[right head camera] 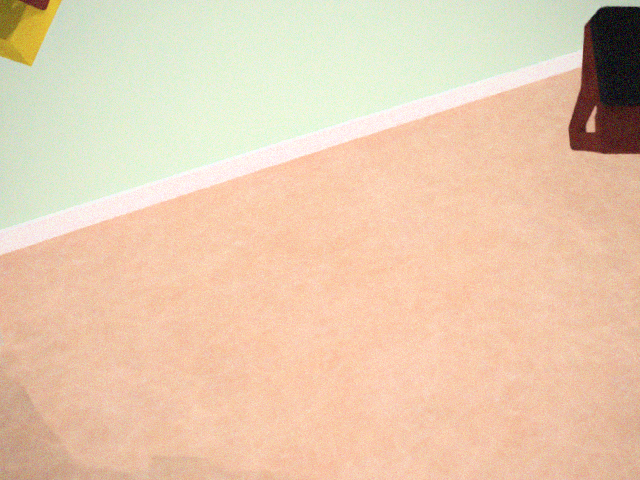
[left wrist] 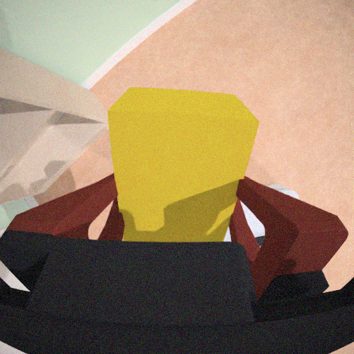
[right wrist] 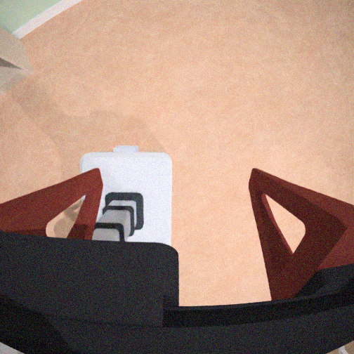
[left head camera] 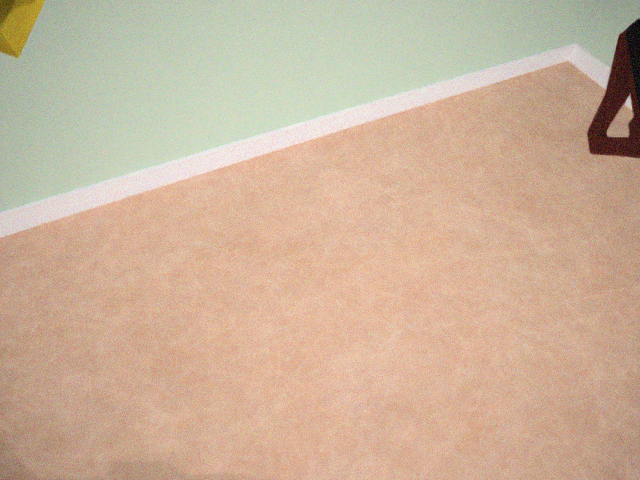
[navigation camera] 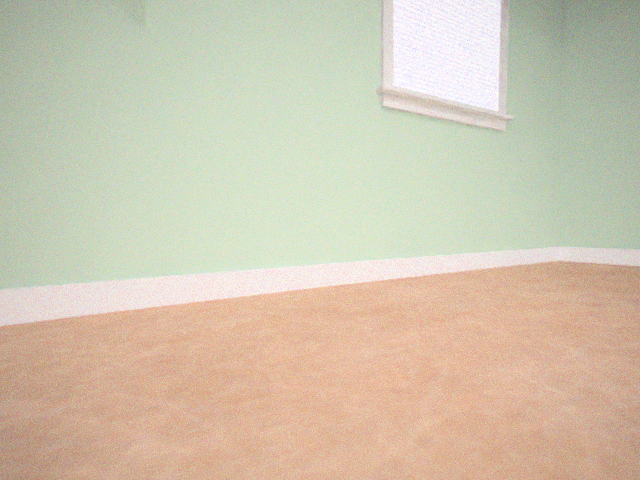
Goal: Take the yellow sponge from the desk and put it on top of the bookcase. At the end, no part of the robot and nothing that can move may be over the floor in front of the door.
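Places are measured from the left arm's base along level axes (x ahead, y left, z up), in centimetres.
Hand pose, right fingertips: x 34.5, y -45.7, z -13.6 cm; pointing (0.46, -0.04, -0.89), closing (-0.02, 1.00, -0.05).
After its pixels a point has its place.
The yellow sponge [left head camera: 18, 25] @(x 55.8, y -1.8, z -22.6 cm) [right head camera: 32, 38] @(x 56.1, y -1.8, z -23.2 cm) [left wrist: 180, 145] is held between the dark red fingers of my left gripper [left wrist: 176, 176], which is shut on it. It juts out beyond the fingertips, above the floor. My right gripper [right wrist: 175, 176] is open with nothing between its fingers; part of it also shows at the right edge of both head views. Part of the pale beige bookcase [left wrist: 30, 145] [right wrist: 12, 47] shows at the left of the left wrist view and at the upper left of the right wrist view. Its top, the desk and the door do not show in these views.
A green wall [left head camera: 258, 67] @(x 168.6, y -29.4, z -103.5 cm) [right head camera: 258, 67] @(x 162.0, y -16.8, z -99.2 cm) [navigation camera: 232, 155] @(x 152.0, y 2.4, z -92.5 cm) with a white baseboard [navigation camera: 206, 284] @(x 146.2, y 10.6, z -135.7 cm) runs across the head and navigation views. A window [navigation camera: 447, 56] @(x 200.9, y -92.5, z -35.4 cm) is at the upper right, near a room corner. A white plate with grey, dark-edged parts [right wrist: 150, 175] lies below the right gripper.
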